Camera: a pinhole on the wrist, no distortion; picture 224 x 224 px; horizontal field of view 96.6 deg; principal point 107.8 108.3 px. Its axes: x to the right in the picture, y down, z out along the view. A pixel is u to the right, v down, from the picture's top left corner.
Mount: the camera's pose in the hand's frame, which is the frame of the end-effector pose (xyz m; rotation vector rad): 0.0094 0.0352 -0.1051 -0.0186 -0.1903 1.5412
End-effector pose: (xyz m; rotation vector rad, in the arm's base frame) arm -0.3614 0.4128 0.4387 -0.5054 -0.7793 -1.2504
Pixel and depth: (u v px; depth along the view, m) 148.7 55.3 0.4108
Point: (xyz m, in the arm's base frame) -0.2798 0.5908 0.8061
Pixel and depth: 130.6 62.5 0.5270
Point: -0.3650 0.6513 0.8799
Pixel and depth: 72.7 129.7 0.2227
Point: -0.4563 0.5119 0.4461
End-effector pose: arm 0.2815 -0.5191 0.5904 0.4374 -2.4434 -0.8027
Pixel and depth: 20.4 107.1 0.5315
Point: 0.1889 -0.6984 0.0129
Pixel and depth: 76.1 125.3 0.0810
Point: 0.3111 -0.5246 0.6059
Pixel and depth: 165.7 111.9 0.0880
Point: 0.2824 -0.4639 0.6453
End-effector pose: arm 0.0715 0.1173 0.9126 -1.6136 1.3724 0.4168
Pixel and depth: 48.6 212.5 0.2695
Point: 0.1359 0.3710 1.1543
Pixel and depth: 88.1 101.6 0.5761
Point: 0.3269 0.4949 0.7712
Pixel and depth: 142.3 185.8 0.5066
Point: -0.1088 0.6809 0.9961
